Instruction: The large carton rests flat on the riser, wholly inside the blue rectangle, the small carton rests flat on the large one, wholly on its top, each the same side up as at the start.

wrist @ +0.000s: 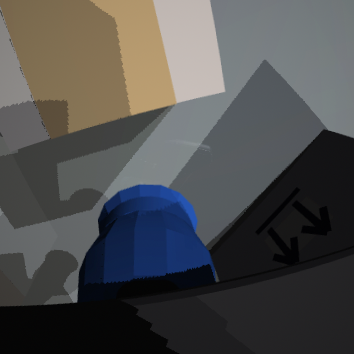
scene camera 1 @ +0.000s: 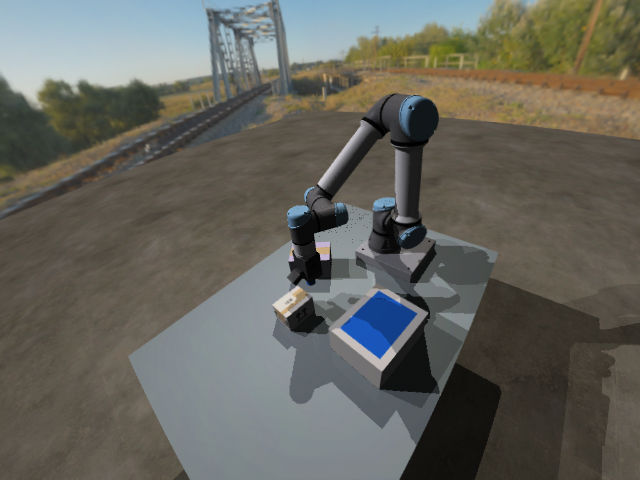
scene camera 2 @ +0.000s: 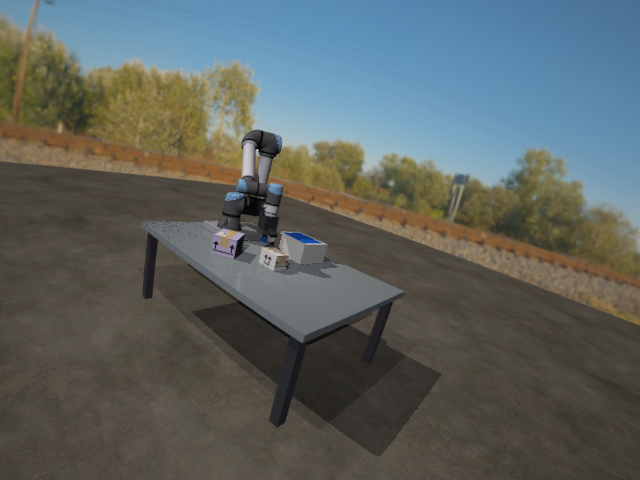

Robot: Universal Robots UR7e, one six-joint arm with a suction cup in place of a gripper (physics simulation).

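The large lilac carton (scene camera 1: 324, 252) (scene camera 2: 225, 245) (wrist: 272, 210) stands upright on the table, partly hidden behind my gripper in scene camera 1. The small white carton (scene camera 1: 293, 308) (scene camera 2: 272, 259) (wrist: 145, 50) with tan tape stands upright on the table, apart from it. The grey riser (scene camera 1: 356, 357) (scene camera 2: 311, 253) bears the blue rectangle (scene camera 1: 379, 324) (scene camera 2: 305, 237), with no carton on it. My gripper (scene camera 1: 310, 282) (scene camera 2: 264, 239) (wrist: 148, 195), a blue suction cup, is open and holds nothing. It hangs low above the table, beside the large carton and apart from the small one.
The arm's base plate (scene camera 1: 393, 258) stands behind the riser on the grey table (scene camera 1: 232, 387) (scene camera 2: 310, 310). The riser stands close to the table's right edge in scene camera 1. The small carton stands between my cup and the table's front part.
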